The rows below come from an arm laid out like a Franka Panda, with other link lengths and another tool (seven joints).
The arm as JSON. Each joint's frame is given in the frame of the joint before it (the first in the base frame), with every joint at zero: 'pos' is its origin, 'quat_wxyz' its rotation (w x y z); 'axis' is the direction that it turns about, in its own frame. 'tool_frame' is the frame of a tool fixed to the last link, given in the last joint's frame.
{
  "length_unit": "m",
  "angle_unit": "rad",
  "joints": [
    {
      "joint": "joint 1",
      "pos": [
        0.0,
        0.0,
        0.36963
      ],
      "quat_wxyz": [
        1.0,
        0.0,
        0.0,
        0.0
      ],
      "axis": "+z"
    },
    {
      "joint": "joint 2",
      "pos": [
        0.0,
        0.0,
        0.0
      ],
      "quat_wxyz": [
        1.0,
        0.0,
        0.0,
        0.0
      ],
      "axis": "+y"
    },
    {
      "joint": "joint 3",
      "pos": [
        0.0,
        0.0,
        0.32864
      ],
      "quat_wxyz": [
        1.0,
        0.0,
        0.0,
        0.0
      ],
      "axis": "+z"
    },
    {
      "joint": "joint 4",
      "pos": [
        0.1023,
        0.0,
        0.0
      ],
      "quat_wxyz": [
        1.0,
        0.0,
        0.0,
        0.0
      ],
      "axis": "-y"
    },
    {
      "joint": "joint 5",
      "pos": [
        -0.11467,
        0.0,
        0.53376
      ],
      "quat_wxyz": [
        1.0,
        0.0,
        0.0,
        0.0
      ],
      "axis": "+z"
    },
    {
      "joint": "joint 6",
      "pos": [
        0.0,
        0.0,
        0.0
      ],
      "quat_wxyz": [
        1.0,
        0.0,
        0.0,
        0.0
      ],
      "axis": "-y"
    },
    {
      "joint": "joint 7",
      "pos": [
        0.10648,
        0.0,
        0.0
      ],
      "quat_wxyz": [
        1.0,
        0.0,
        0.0,
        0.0
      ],
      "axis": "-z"
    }
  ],
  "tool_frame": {
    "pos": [
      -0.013,
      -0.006,
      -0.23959
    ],
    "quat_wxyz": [
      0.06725,
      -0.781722,
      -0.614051,
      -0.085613
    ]
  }
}
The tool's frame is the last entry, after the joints.
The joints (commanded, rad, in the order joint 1, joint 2, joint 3, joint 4, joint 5, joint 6, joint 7), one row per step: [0.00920 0.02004 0.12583 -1.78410 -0.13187 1.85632 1.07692]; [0.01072 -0.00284 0.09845 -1.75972 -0.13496 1.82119 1.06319]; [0.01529 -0.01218 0.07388 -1.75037 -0.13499 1.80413 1.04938]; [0.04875 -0.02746 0.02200 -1.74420 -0.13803 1.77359 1.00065]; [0.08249 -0.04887 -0.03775 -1.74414 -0.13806 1.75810 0.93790]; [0.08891 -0.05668 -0.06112 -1.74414 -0.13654 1.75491 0.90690]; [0.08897 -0.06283 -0.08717 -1.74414 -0.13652 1.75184 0.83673]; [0.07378 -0.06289 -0.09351 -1.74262 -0.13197 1.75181 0.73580]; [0.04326 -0.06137 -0.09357 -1.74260 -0.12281 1.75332 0.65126]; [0.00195 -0.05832 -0.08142 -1.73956 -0.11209 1.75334 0.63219]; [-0.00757 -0.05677 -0.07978 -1.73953 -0.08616 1.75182 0.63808]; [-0.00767 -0.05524 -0.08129 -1.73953 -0.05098 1.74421 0.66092]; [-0.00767 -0.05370 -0.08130 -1.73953 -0.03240 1.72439 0.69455]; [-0.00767 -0.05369 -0.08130 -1.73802 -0.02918 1.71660 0.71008]
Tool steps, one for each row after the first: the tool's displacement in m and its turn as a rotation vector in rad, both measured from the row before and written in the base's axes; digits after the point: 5 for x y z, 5 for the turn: [-0.00273 -0.02140 0.02957 -0.00628 -0.01137 -0.01618]; [-0.00201 -0.01583 0.01135 -0.00197 -0.00015 -0.00860]; [-0.00731 -0.01631 0.01234 -0.00761 0.01472 0.02614]; [-0.00645 -0.02111 0.01428 -0.00183 0.00223 0.03399]; [-0.00205 -0.01293 0.00533 0.00104 -0.00045 0.01314]; [-0.00239 -0.02040 0.00414 -0.00301 0.00606 0.04306]; [-0.00092 -0.01623 0.00103 -0.00224 0.01123 0.07783]; [-0.00124 -0.02156 -0.00102 0.00319 0.00997 0.05231]; [-0.00100 -0.01922 -0.00038 0.00839 0.00148 -0.01148]; [-0.00030 -0.00002 -0.00174 0.02607 0.00032 -0.01676]; [-0.00093 0.00690 -0.00234 0.03687 0.00448 -0.02880]; [-0.00390 0.00486 -0.00329 0.02160 0.01827 -0.03643]; [-0.00142 0.00103 0.00017 0.00423 0.00553 -0.01609]
